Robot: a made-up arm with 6 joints.
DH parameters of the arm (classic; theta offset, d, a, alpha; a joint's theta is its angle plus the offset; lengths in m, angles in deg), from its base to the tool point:
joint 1: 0 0.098 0 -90
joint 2: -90 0 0.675 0
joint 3: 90 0.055 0 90
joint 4: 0 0.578 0 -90
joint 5: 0 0 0 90
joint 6: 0 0.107 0 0
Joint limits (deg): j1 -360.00..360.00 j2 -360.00..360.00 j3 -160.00..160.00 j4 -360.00..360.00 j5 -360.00..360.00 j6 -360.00..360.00
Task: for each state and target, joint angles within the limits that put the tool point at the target. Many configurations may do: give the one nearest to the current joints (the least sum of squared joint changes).
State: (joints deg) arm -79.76 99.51 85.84 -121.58 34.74 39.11
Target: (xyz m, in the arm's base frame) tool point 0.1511 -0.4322 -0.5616
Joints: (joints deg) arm -71.19 92.38 109.12 -120.26 33.76 39.11
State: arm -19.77 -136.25 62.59 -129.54 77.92 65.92
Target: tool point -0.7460 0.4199 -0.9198
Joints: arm -28.92 -145.54 15.63 -135.96 40.34 65.92
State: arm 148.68 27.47 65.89 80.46 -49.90 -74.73
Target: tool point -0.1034 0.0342 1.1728
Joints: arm 169.25 -29.65 73.02 78.58 -41.37 -74.73
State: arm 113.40 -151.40 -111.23 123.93 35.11 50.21
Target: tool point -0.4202 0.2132 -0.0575
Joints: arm 139.72 -183.67 -134.49 123.83 37.46 50.21
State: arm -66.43 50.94 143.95 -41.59 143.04 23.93
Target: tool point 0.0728 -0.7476 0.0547
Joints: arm -85.02 53.19 96.48 -46.93 142.70 23.93
